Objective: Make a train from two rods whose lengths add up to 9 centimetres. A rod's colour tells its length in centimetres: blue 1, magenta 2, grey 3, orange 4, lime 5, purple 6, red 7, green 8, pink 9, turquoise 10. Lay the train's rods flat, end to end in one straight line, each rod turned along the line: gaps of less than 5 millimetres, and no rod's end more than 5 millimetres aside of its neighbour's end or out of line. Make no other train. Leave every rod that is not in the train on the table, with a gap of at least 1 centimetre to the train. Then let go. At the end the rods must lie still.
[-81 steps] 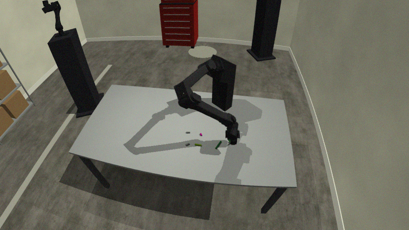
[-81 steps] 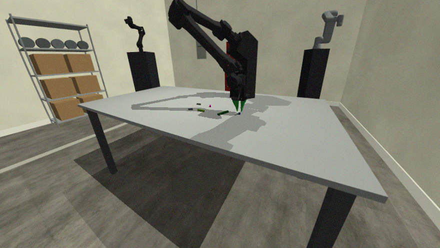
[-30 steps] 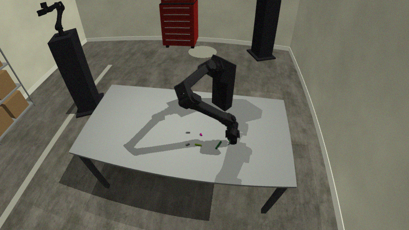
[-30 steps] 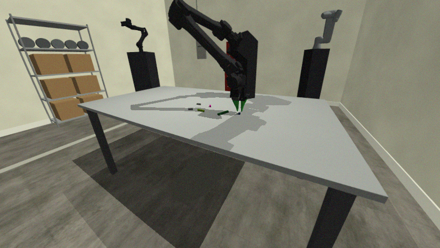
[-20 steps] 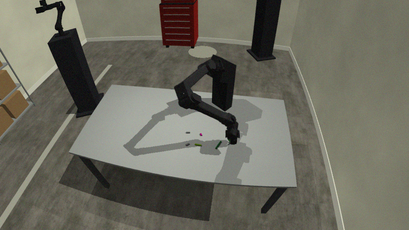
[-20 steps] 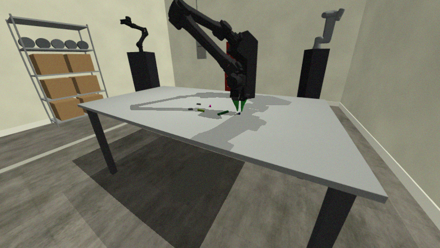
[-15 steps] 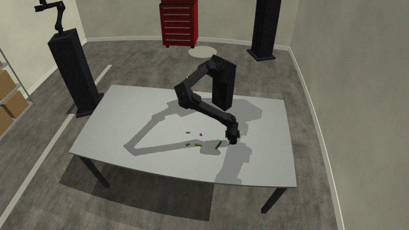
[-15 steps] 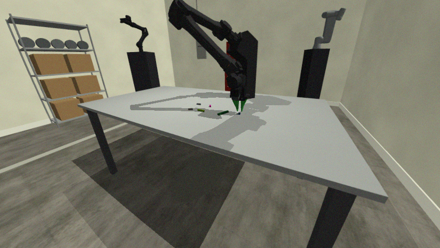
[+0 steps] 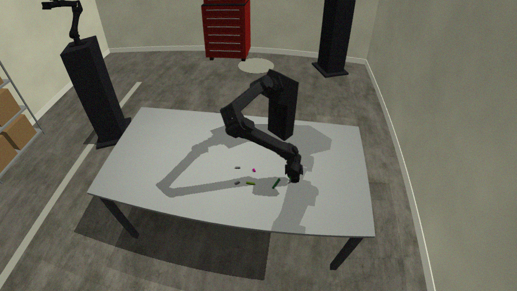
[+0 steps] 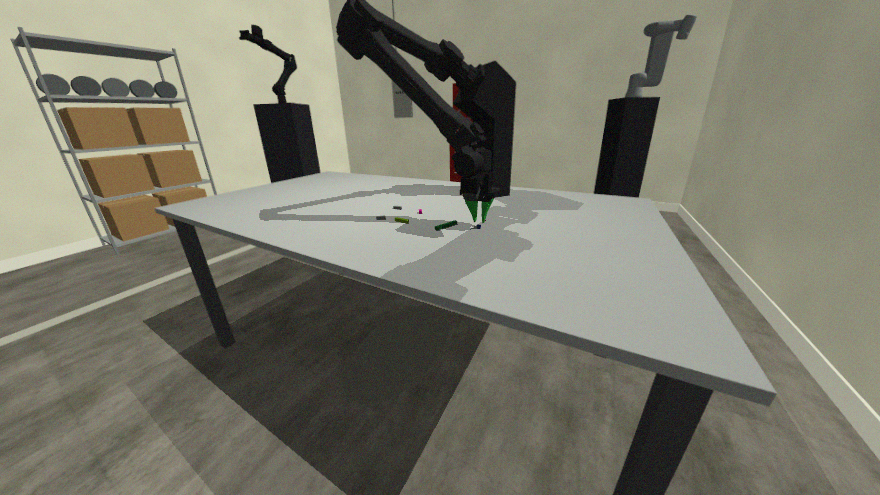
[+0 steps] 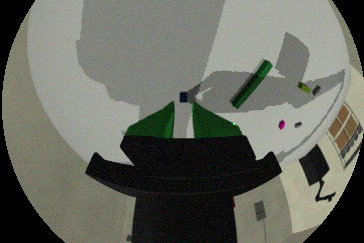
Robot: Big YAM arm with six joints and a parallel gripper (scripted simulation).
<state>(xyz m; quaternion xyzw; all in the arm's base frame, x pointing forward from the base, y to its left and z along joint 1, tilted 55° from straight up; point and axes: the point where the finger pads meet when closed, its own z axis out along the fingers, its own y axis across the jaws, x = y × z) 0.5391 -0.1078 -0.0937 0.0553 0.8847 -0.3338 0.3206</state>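
The blue rod lies 20 mm below my hand. Also, from my hand: magenta rod 190 mm to the right, 150 mm behind, 20 mm below; green rod 100 mm to the right, 20 mm below, 10 mm behind; lime rod 240 mm to the right, 60 mm behind, 20 mm below.
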